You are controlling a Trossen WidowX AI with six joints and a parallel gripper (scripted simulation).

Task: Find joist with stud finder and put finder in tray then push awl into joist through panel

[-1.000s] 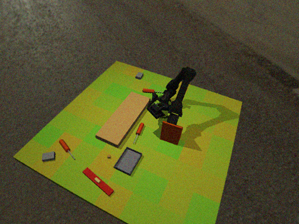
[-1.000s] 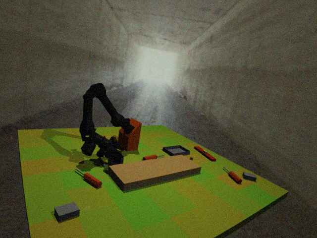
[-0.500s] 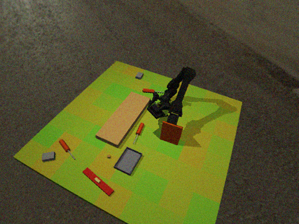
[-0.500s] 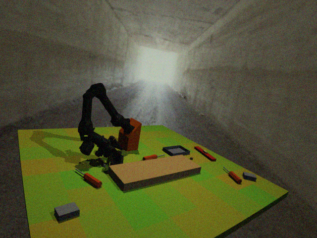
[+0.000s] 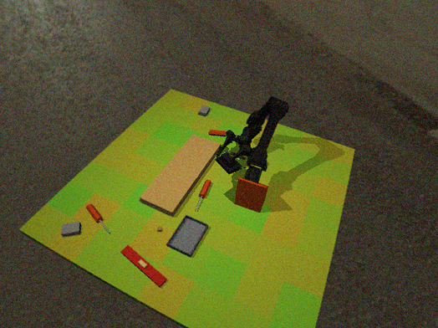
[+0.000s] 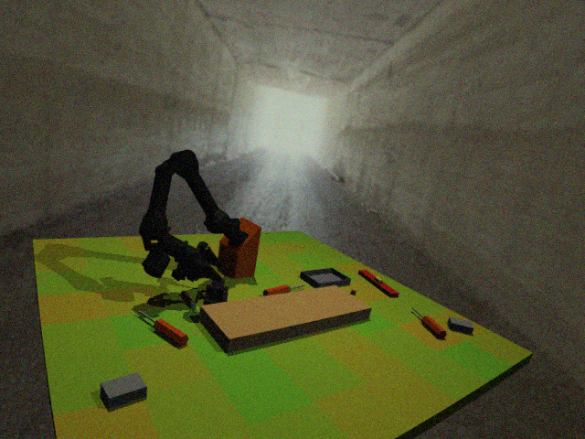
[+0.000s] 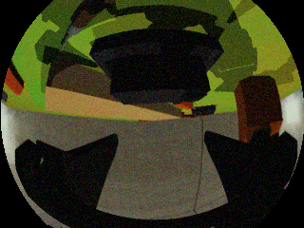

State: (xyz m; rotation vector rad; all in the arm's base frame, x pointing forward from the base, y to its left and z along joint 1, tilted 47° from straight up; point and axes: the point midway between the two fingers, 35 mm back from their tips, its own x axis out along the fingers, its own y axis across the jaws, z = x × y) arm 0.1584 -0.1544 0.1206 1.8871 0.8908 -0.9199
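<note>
Now: the stud finder 2 cm behind my gripper tip and 5 cm below it. Also, from my gripper tip: grey tray: 1 cm ahead, 47 cm to the left, 8 cm below; then tan cube: 14 cm ahead, 50 cm to the left, 9 cm below; then awl: 10 cm to the right, 9 cm below.
</note>
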